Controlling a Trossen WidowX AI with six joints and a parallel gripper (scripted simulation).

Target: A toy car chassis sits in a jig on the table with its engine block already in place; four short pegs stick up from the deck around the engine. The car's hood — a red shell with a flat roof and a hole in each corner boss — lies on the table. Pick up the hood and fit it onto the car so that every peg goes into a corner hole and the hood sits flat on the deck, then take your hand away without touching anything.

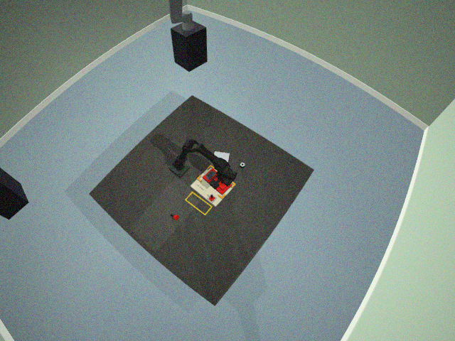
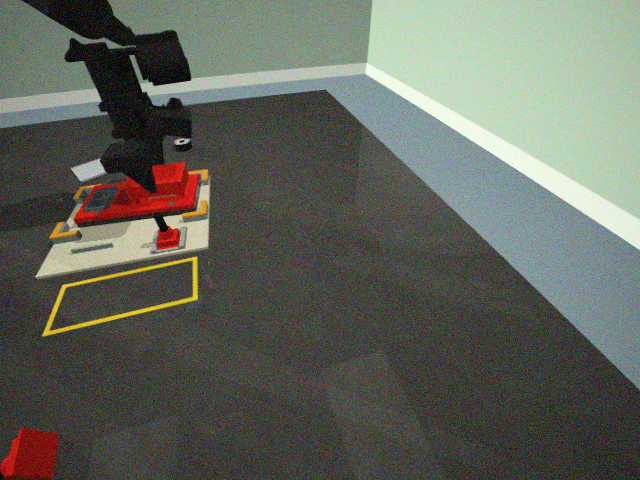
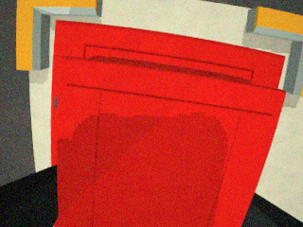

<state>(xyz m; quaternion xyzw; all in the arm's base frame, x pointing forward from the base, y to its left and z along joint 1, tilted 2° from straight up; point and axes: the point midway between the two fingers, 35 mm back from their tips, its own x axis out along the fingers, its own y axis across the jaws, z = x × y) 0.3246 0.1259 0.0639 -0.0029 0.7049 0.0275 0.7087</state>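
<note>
Now: gripper tip 10 mm below the red hood. Round my gripper tip: cream jig plate 40 mm behind, 30 mm to the right, 30 mm below; then stand 30 mm ahead, 130 mm to the right, 10 mm below; then grey engine block 10 mm to the left, 20 mm below.
</note>
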